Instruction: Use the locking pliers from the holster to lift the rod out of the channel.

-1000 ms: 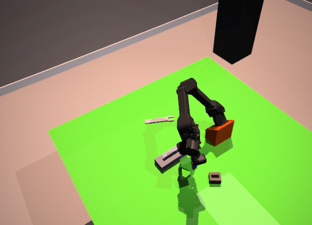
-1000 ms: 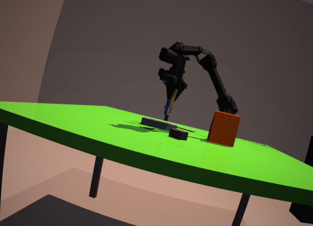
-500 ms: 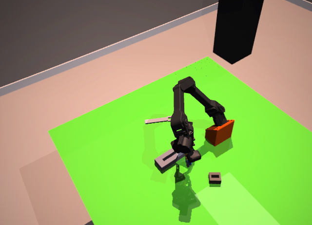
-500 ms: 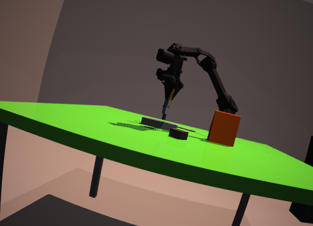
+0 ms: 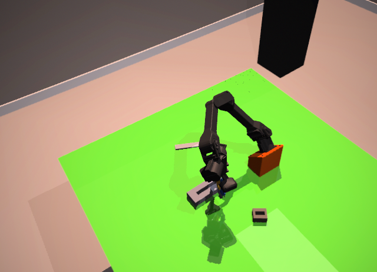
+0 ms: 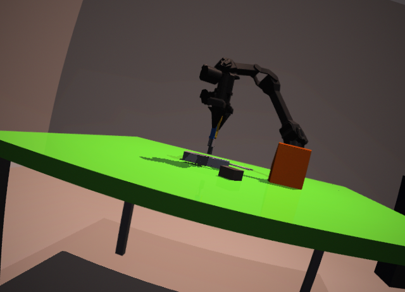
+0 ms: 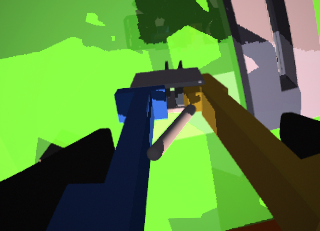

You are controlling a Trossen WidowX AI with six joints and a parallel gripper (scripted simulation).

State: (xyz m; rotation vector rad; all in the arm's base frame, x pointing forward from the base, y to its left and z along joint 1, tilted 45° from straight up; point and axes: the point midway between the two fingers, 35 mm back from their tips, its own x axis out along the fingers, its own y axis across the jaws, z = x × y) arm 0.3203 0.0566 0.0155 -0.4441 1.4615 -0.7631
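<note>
Now: gripper tip 130 mm above the grey channel block, 80 mm to the left of it and 10 mm short of it. The rest, counted from my gripper tip: light grey rod: 130 mm below, 80 mm to the right, 10 mm ahead; then small dark holster: 160 mm to the left, 130 mm below, 90 mm behind.
</note>
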